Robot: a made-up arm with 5 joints.
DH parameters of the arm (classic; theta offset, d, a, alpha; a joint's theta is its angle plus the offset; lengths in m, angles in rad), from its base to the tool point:
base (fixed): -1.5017 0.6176 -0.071 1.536
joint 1: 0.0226 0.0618 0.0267 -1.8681
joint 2: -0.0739 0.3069 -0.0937 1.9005
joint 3: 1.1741 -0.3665 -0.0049 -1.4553
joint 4: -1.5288 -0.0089 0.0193 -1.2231
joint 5: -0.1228 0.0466 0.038 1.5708
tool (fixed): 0 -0.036 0 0
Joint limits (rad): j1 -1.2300..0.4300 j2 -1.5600..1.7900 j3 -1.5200..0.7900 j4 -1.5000..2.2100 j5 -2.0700..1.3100
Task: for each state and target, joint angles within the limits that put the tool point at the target. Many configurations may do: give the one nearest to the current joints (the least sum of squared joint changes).
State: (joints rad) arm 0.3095 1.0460 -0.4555 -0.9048 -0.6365
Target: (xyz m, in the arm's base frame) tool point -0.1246 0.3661 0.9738
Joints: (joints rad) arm 0.1319 1.7900 -0.3510 -1.1719 -0.5111
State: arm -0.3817 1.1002 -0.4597 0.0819 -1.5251
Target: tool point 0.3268 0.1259 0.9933
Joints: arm -0.2670 0.3040 -0.5476 0.2399 -1.5886
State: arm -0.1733 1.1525 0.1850 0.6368 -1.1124
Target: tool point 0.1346 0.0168 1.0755
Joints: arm -0.7265 1.0883 0.1305 -0.1337 -0.9000
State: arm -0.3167 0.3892 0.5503 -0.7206 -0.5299
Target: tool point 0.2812 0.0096 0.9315
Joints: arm -0.7055 0.4132 0.5553 -0.7341 -0.5059
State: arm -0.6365 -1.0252 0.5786 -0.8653 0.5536
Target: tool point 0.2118 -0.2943 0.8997
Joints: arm -0.3011 -1.2455 0.6322 -0.7335 0.6666
